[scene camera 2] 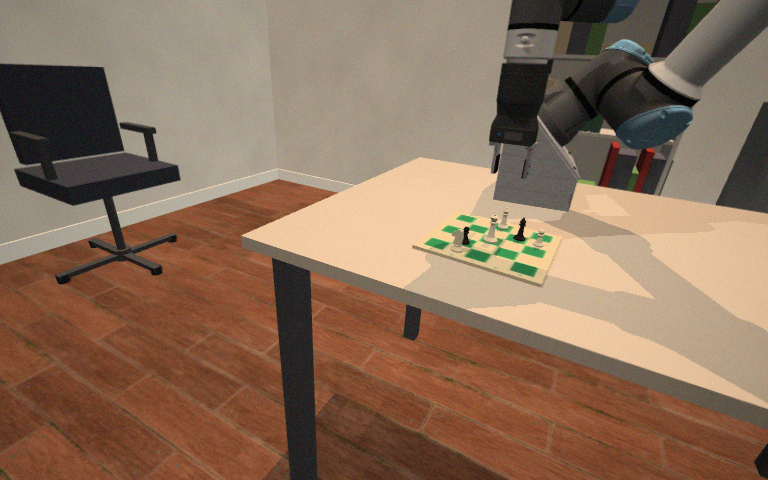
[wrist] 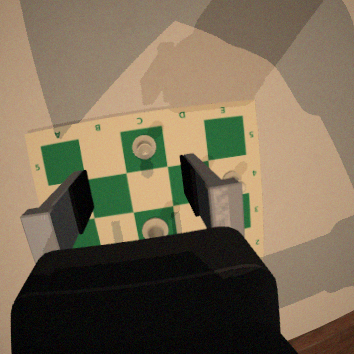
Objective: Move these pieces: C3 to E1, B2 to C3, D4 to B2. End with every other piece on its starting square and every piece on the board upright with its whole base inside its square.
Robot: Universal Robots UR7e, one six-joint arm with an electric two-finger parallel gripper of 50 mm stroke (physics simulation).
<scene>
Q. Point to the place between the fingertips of my gripper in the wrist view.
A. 135, 181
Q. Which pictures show the chessboard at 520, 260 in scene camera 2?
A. Scene camera 2 and the wrist view: all of them.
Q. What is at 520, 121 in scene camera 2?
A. My gripper.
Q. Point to a chessboard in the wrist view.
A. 126, 190
</scene>
